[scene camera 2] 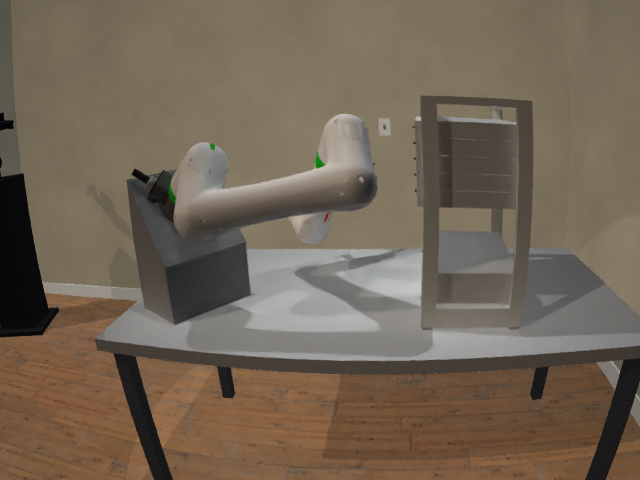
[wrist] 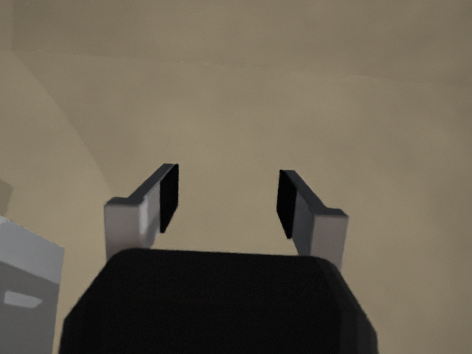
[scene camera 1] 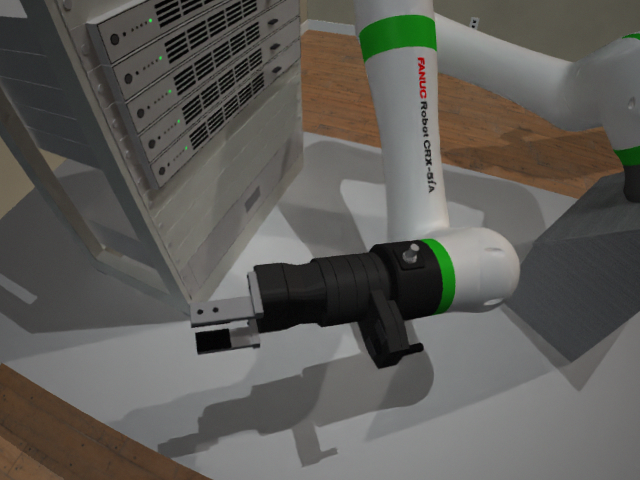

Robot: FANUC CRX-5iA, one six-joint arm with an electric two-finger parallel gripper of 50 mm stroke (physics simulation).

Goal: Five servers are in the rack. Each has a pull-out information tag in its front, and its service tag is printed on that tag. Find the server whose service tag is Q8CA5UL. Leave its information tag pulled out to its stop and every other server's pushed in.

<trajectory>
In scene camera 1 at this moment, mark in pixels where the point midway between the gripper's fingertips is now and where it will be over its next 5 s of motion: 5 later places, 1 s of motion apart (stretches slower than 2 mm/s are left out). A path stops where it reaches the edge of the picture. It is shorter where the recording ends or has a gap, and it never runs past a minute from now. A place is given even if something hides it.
My gripper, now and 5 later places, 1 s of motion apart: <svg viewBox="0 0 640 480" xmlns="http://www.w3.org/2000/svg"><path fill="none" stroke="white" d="M193 330L194 326L195 322L109 242L107 248L113 243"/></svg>
</trajectory>
